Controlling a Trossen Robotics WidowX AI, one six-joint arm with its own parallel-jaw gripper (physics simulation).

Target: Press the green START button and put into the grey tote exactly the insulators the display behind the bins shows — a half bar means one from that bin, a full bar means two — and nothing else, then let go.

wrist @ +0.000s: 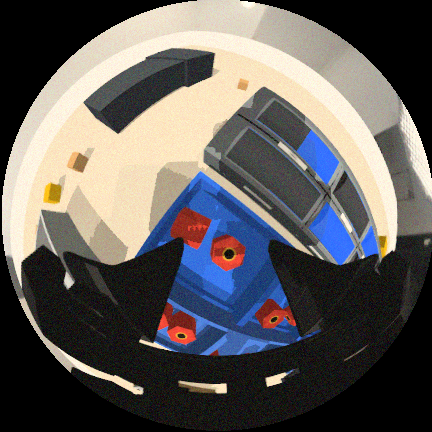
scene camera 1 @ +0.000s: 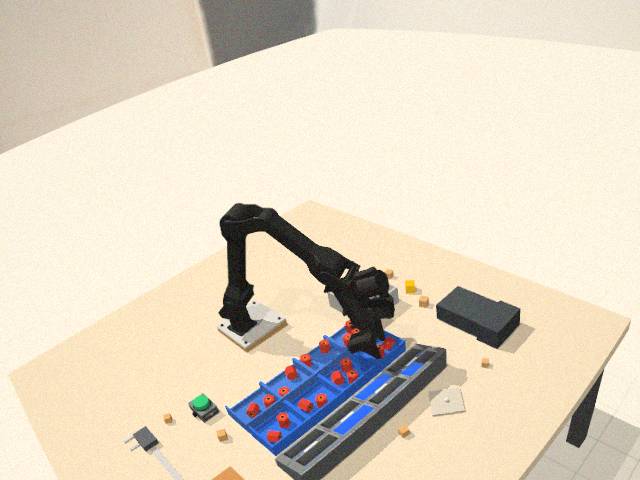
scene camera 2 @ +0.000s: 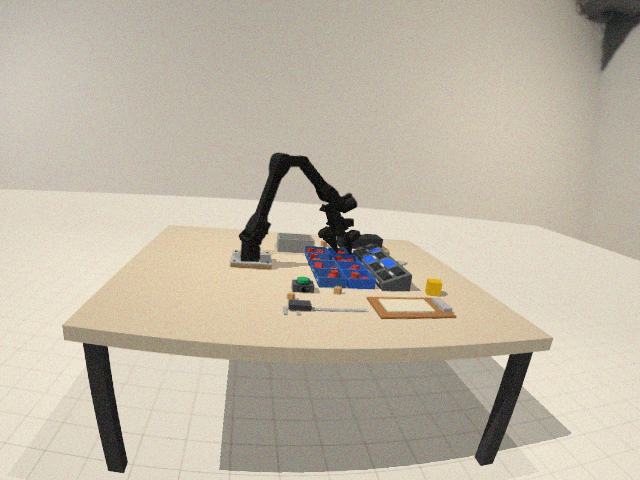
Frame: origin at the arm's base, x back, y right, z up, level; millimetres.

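Where they show: gripper, fingertip midpoint: (wrist: pixel 226 244) (scene camera 1: pixel 381 349) (scene camera 2: pixel 343 252); arm's base, link origin: (scene camera 1: pixel 242 325) (scene camera 2: pixel 249 258).
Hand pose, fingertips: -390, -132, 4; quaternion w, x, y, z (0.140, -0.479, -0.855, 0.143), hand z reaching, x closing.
Things, the pixels of their top centre, and the offset from my fingertips, as dx, dy, dz. "pt": a spot on its surface instead.
- upright red insulator, top centre: (wrist: pixel 228 253) +6, +4, +5
- half blue bar, top centre: (wrist: pixel 312 131) (scene camera 1: pixel 419 359) -125, +12, +37
- green button, top centre: (scene camera 1: pixel 200 400) (scene camera 2: pixel 303 277) +241, +395, +14
- grey tote, top centre: (scene camera 1: pixel 362 289) (scene camera 2: pixel 295 236) +176, -144, +28
- dark box, top centre: (wrist: pixel 144 64) (scene camera 1: pixel 477 306) (scene camera 2: pixel 359 235) -142, -232, +30
- yellow cube, top centre: (wrist: pixel 46 191) (scene camera 1: pixel 409 283) +99, -262, +1
- caliper, top centre: (scene camera 1: pixel 153 456) (scene camera 2: pixel 327 305) +208, +574, -7
- brown frame, surface spot: (scene camera 2: pixel 375 308) pt +61, +559, -23
My gripper (scene camera 1: pixel 372 351) (scene camera 2: pixel 339 248) (wrist: pixel 226 244) is open over the far end bin of the blue bins (scene camera 1: pixel 275 450) (scene camera 2: pixel 332 282) (wrist: pixel 202 181). Between and just beyond its fingertips in the wrist view are an upright red insulator (wrist: pixel 236 244) and a red insulator on its side (wrist: pixel 186 226); neither is held. Other red insulators (scene camera 1: pixel 324 345) lie in the other bins. The display (scene camera 1: pixel 444 361) (scene camera 2: pixel 403 283) (wrist: pixel 215 159) shows a half blue bar (scene camera 1: pixel 412 368) (wrist: pixel 320 156) and two full ones (scene camera 1: pixel 373 386) (scene camera 1: pixel 353 419). The green button (scene camera 1: pixel 201 401) (scene camera 2: pixel 303 280) is at the near side. The grey tote (scene camera 1: pixel 338 302) (scene camera 2: pixel 295 242) (wrist: pixel 54 220) is partly hidden; its inside is not visible.
A dark box (scene camera 1: pixel 478 315) (wrist: pixel 150 85) stands beyond the display. A yellow cube (scene camera 1: pixel 409 286) (wrist: pixel 52 193) and small wooden cubes (scene camera 1: pixel 423 301) (wrist: pixel 77 162) lie near the tote. A caliper (scene camera 1: pixel 145 438) (scene camera 2: pixel 299 305) and a brown frame (scene camera 2: pixel 375 308) lie at the near side.
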